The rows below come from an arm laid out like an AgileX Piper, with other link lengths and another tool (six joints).
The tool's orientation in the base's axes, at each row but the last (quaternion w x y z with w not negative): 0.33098, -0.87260, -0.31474, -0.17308; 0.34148, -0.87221, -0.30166, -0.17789; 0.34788, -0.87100, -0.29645, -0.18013; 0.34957, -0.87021, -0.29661, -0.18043; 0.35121, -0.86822, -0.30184, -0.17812; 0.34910, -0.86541, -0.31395, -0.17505; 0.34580, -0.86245, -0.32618, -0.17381; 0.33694, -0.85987, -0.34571, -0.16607; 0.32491, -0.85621, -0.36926, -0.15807; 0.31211, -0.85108, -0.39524, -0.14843; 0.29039, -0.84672, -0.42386, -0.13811; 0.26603, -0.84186, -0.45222, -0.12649; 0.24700, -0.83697, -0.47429, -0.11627
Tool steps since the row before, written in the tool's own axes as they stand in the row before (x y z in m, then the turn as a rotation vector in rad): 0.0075, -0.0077, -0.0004, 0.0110, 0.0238, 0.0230; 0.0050, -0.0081, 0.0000, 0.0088, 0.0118, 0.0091; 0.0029, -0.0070, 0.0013, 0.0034, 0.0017, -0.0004; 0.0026, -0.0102, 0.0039, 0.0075, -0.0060, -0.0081; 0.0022, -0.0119, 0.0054, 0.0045, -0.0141, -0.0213; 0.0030, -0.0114, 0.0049, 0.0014, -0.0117, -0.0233; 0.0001, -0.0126, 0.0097, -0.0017, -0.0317, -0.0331; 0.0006, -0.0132, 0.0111, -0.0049, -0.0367, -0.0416; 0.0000, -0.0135, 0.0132, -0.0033, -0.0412, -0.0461; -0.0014, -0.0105, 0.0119, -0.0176, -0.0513, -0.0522; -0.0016, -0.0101, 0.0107, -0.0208, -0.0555, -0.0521; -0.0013, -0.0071, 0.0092, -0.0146, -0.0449, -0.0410; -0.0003, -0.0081, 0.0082, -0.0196, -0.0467, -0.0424
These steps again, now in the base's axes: 0.0004, 0.0075, 0.0077, 0.0261, 0.0067, -0.0221; -0.0015, 0.0068, 0.0065, 0.0152, 0.0031, -0.0076; -0.0022, 0.0061, 0.0041, 0.0036, 0.0001, 0.0012; -0.0042, 0.0097, 0.0038, 0.0010, 0.0006, 0.0125; -0.0055, 0.0115, 0.0034, -0.0078, -0.0054, 0.0241; -0.0050, 0.0111, 0.0038, -0.0087, -0.0095, 0.0227; -0.0078, 0.0138, -0.0007, -0.0253, -0.0069, 0.0376; -0.0083, 0.0150, -0.0015, -0.0316, -0.0117, 0.0444; -0.0095, 0.0159, -0.0038, -0.0339, -0.0115, 0.0505; -0.0089, 0.0121, -0.0054, -0.0509, -0.0188, 0.0522; -0.0092, 0.0103, -0.0055, -0.0562, -0.0188, 0.0521; -0.0069, 0.0075, -0.0058, -0.0442, -0.0130, 0.0422; -0.0074, 0.0075, -0.0047, -0.0483, -0.0167, 0.0418
